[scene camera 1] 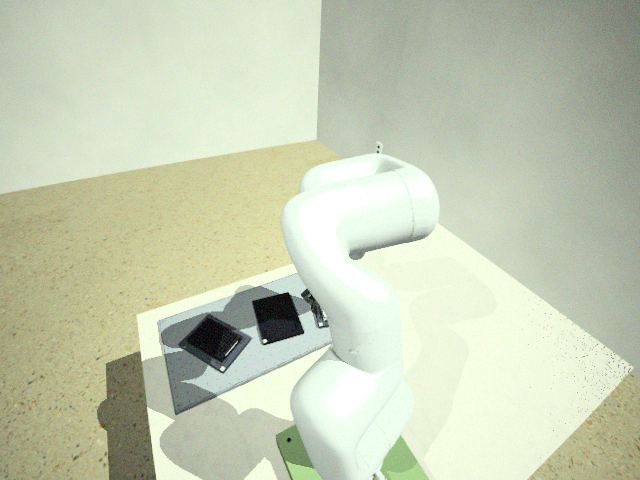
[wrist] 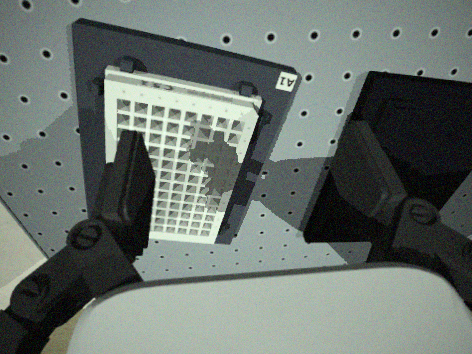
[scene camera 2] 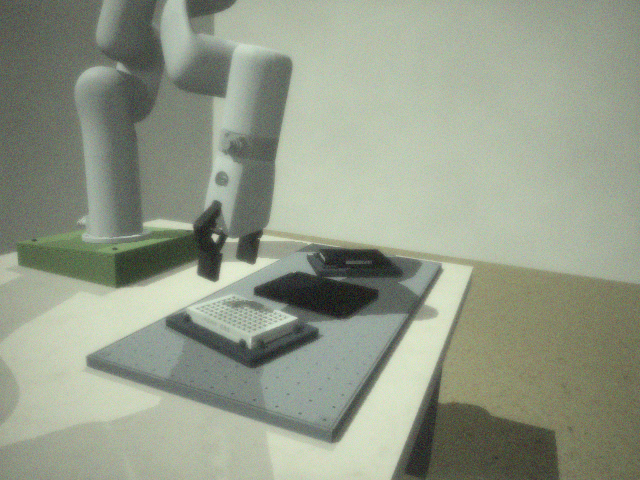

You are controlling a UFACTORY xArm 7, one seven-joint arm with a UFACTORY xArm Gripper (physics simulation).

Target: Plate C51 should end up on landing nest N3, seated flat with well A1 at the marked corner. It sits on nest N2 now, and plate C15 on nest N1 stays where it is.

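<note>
A white well plate (scene camera 2: 235, 316) (wrist: 172, 192) sits on a dark nest (scene camera 2: 206, 341) (wrist: 150, 49) whose corner is marked A1; its name is unreadable. The arm mostly hides this nest in scene camera 1. The flat black middle nest (scene camera 1: 278, 317) (scene camera 2: 316, 294) (wrist: 425, 125) shows no plate. A black plate (scene camera 1: 210, 336) (scene camera 2: 354, 256) sits on the far nest (scene camera 1: 240, 347) (scene camera 2: 387, 267), turned at an angle. Nest numbers do not show. My gripper (scene camera 2: 228, 266) (wrist: 245, 148) is open and empty, above the board. In the wrist view one finger overlaps the white plate, the other the middle nest.
The nests stand on a grey perforated board (scene camera 1: 180, 382) (scene camera 2: 299, 397) (wrist: 310, 55) on the white table (scene camera 1: 496, 372) (scene camera 2: 62, 403). The arm's green base block (scene camera 1: 289, 449) (scene camera 2: 113, 266) is beside it. Arm shadows cross the board and the white plate.
</note>
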